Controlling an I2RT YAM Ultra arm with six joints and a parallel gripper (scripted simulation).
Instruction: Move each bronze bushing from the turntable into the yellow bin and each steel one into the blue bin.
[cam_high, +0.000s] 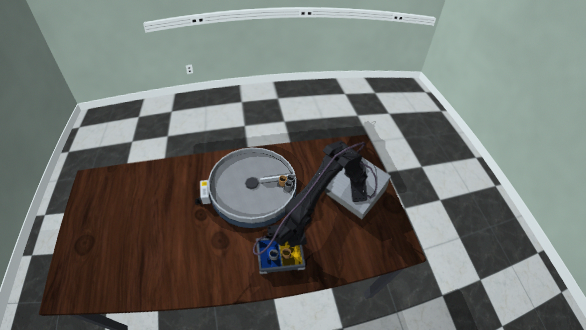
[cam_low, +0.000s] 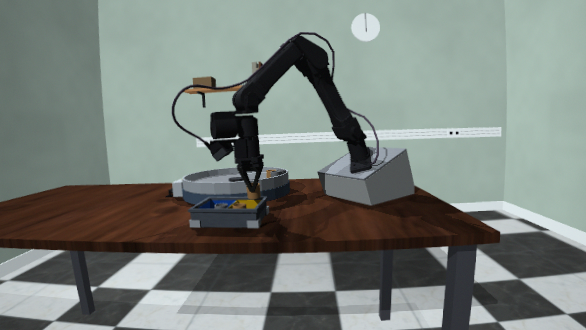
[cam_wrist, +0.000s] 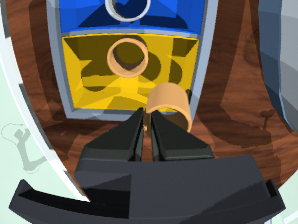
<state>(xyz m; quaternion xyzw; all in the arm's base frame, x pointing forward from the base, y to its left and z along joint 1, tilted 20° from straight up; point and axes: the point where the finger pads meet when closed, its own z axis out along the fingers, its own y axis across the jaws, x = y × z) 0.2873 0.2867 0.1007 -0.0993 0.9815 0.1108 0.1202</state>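
My gripper is now 10 mm short of the yellow bin, 20 mm to the right of it and 70 mm above it. From my hand the other things lie so: grey turntable: 210 mm ahead, 320 mm to the right, 30 mm below; then bin tray: 60 mm ahead, 30 mm to the left, 60 mm below; then blue bin: 100 mm ahead, 40 mm to the left, 70 mm below.
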